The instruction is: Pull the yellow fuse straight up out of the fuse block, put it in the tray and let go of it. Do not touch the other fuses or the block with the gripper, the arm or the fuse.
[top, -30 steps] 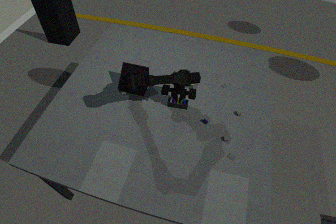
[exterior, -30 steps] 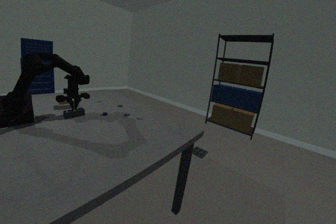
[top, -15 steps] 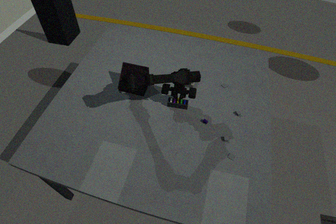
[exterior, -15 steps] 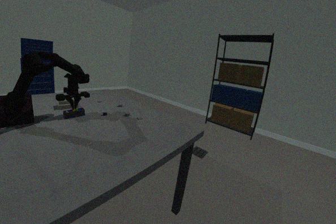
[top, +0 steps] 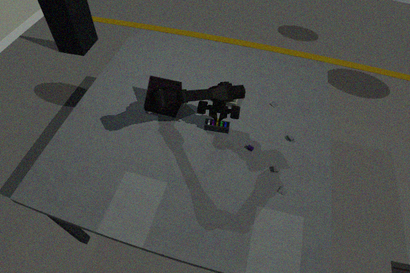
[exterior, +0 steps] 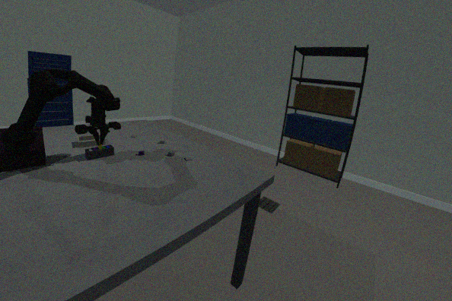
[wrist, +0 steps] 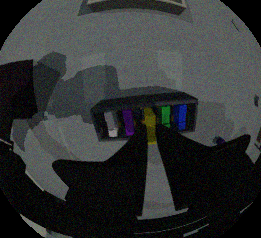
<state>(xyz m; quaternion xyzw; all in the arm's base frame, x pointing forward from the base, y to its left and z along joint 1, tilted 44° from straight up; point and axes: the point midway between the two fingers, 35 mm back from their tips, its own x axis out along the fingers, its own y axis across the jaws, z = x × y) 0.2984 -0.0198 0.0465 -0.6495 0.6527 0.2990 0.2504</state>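
My gripper tip is 210 mm to the right of the tray and 50 mm above it. Also, from my gripper tip: yellow fuse (10 mm below).
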